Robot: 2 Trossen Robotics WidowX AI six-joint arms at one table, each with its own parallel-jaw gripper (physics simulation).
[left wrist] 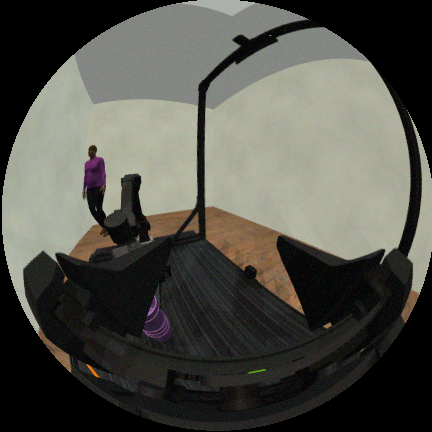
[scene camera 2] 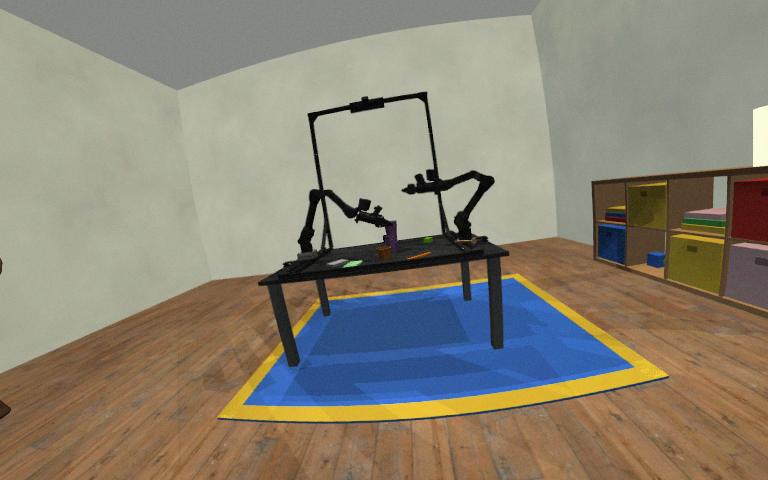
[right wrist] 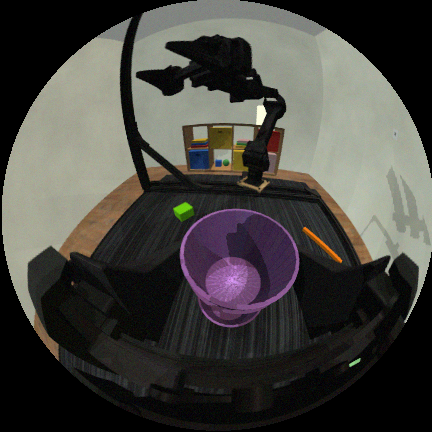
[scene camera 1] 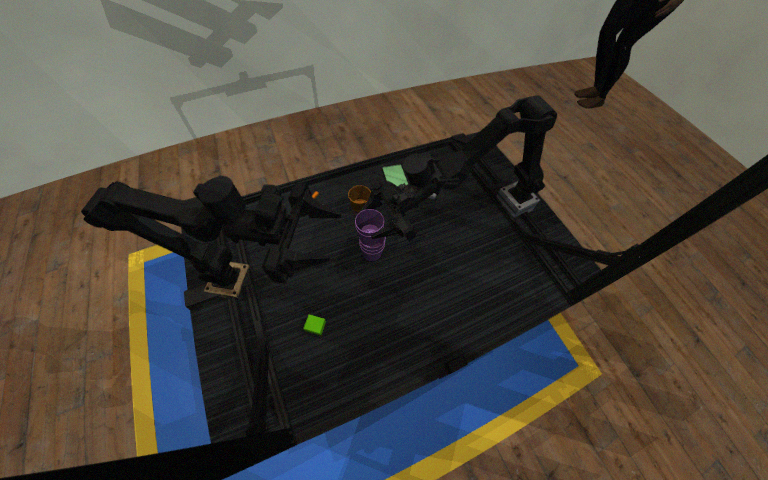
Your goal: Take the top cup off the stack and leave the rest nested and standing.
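Seen in the pictures: left gripper, fingertip midpoint: [left wrist: 224, 241] [scene camera 2: 405, 190] [right wrist: 147, 61] [scene camera 1: 335, 236]; right gripper, fingertip midpoint: [scene camera 2: 392, 224] [right wrist: 237, 244] [scene camera 1: 364, 226]; left arm's base, origin of the base link: [scene camera 2: 465, 238] [right wrist: 253, 181] [scene camera 1: 226, 277]; right arm's base, origin of the base link: [left wrist: 144, 238] [scene camera 2: 306, 251] [scene camera 1: 520, 194].
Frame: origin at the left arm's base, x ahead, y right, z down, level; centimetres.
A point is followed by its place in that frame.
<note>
The purple top cup [scene camera 1: 369, 219] @(z -11.3, x 38.4, y -18.5 cm) [scene camera 2: 392, 228] [right wrist: 235, 240] @(z -11.6, x 36.5, y -13.9 cm) is upright, raised in line above the rest of the purple stack [scene camera 1: 372, 249] @(z -5.8, x 40.2, y -12.5 cm) [scene camera 2: 393, 246] [left wrist: 159, 330] @(z -5.8, x 37.3, y -13.3 cm), whose rims show close together. I cannot tell whether its base is clear of the cup below. The stack stands upright on the black table. My right gripper [scene camera 1: 372, 218] @(z -13.2, x 37.8, y -14.8 cm) [scene camera 2: 389, 224] @(z -13.2, x 37.8, y -14.8 cm) [right wrist: 237, 244] @(z -13.2, x 37.8, y -14.8 cm) is shut on the top cup, one finger on each side. My left gripper [scene camera 1: 334, 237] @(z -32.3, x 35.1, y 0.4 cm) [scene camera 2: 404, 190] @(z -32.3, x 35.1, y 0.4 cm) [left wrist: 224, 241] @(z -32.3, x 35.1, y 0.4 cm) is open and empty, high above the table. Its finger hides part of the cups in the left wrist view.
An orange cup [scene camera 1: 359, 196] @(z 1.5, x 32.3, y -36.2 cm) [scene camera 2: 384, 253] @(z -0.8, x 31.0, y -36.1 cm) stands near the stack. A light green sheet [scene camera 1: 394, 174] @(z 1.9, x 42.9, y -48.7 cm) [scene camera 2: 352, 263] @(z 1.9, x 44.4, y -46.6 cm), a grey flat item [scene camera 2: 338, 262] @(z 1.4, x 53.9, y -47.3 cm) and an orange stick [scene camera 2: 419, 255] @(z 1.9, x 14.5, y -29.5 cm) [right wrist: 322, 245] @(z 2.1, x 15.2, y -29.5 cm) lie farther out. A green block [scene camera 1: 314, 324] @(z 0.1, x 28.1, y 8.9 cm) [scene camera 2: 428, 240] @(z 1.4, x 26.8, y 6.6 cm) [right wrist: 183, 212] @(z 0.3, x 29.1, y 6.8 cm) lies on the other side.
</note>
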